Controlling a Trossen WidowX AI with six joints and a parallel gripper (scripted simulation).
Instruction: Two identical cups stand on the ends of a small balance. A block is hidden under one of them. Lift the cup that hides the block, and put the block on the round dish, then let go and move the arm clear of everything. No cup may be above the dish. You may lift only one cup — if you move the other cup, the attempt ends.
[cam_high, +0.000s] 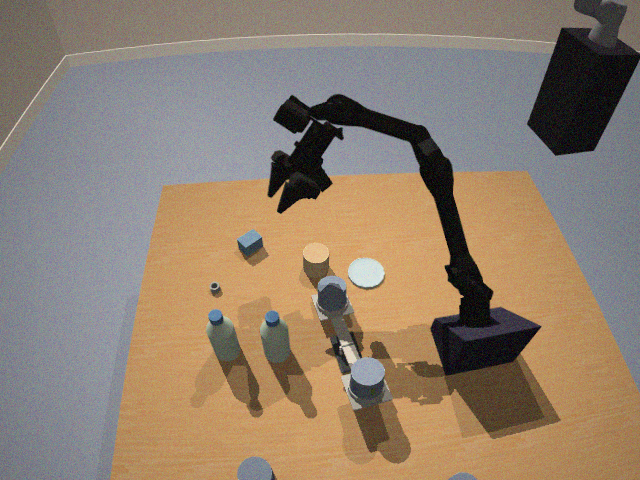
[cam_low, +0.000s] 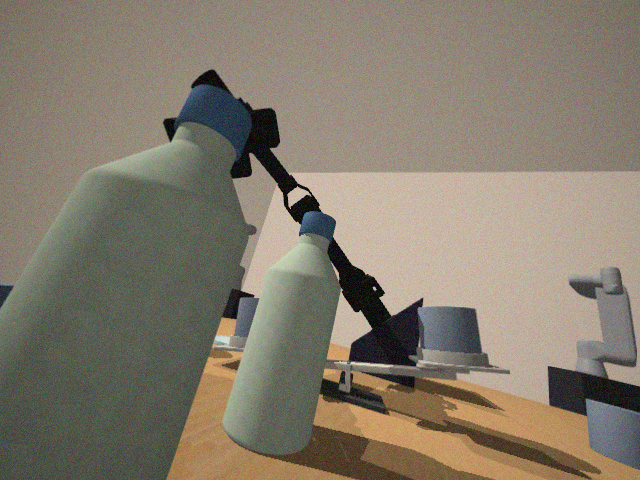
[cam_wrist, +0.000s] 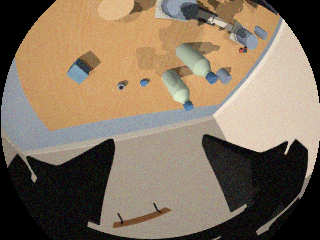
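Right now the pale green block is 110 mm behind my gripper tip, 120 mm to the left of it and 250 mm below it. From my gripper tip the other things lie so: blue block 60 mm ahead, 130 mm to the right, 270 mm below; then tan cylinder 120 mm behind, 30 mm to the right, 250 mm below; then small nut 180 mm ahead, 10 mm to the right, 280 mm below.
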